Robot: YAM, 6 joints.
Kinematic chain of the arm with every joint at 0, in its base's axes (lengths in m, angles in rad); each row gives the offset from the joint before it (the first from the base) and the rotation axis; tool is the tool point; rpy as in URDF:
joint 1: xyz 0 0 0.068 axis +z
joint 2: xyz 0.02 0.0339 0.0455 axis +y
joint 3: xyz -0.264 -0.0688 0 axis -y
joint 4: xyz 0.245 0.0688 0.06 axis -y
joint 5: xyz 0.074 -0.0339 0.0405 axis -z
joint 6: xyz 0.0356 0 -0.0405 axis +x
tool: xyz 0 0 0 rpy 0 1.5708 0
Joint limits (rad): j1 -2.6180..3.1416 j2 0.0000..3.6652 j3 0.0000..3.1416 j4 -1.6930..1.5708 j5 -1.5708..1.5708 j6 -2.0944..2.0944
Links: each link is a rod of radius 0.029 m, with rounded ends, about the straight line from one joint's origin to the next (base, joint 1, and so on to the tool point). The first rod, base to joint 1, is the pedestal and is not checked.
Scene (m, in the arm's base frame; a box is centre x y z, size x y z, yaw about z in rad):
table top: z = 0
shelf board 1: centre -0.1 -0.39 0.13 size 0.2 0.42 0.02 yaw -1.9
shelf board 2: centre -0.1 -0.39 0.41 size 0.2 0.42 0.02 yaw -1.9
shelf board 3: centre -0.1 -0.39 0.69 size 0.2 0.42 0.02 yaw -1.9
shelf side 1: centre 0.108 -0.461 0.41 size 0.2 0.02 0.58 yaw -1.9
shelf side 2: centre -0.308 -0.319 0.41 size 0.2 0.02 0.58 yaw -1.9
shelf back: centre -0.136 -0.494 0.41 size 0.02 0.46 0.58 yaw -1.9
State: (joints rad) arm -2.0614 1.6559 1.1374 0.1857 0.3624 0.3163
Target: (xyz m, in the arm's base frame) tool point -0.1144 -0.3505 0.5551
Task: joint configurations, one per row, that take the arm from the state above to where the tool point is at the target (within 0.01 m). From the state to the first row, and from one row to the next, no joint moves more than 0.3 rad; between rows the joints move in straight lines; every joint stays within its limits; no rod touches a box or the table.
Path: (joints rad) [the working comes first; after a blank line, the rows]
Joints at the target: -1.8591 1.7123 1.9575 0.3715 0.2853 0.3163
Straight joint move there: touches shelf board 2.

1: -2.1163 1.3684 0.9542 0.0694 0.3961 0.3163
2: -2.1713 1.0808 0.7709 -0.0469 0.4299 0.3163
3: -2.2262 0.7933 0.5877 -0.1632 0.4636 0.3163
4: -2.0894 0.8932 0.8825 -0.0357 0.4162 0.3163
5: -1.9525 0.9931 1.1774 0.0918 0.3688 0.3163
6: -1.8156 1.0930 1.4722 0.2193 0.3215 0.3163
7: -1.8301 1.2994 1.6340 0.2700 0.3094 0.3163
8: -1.8446 1.5058 1.7957 0.3208 0.2974 0.3163
9: -1.8591 1.7123 1.9575 0.3715 0.2853 0.3163

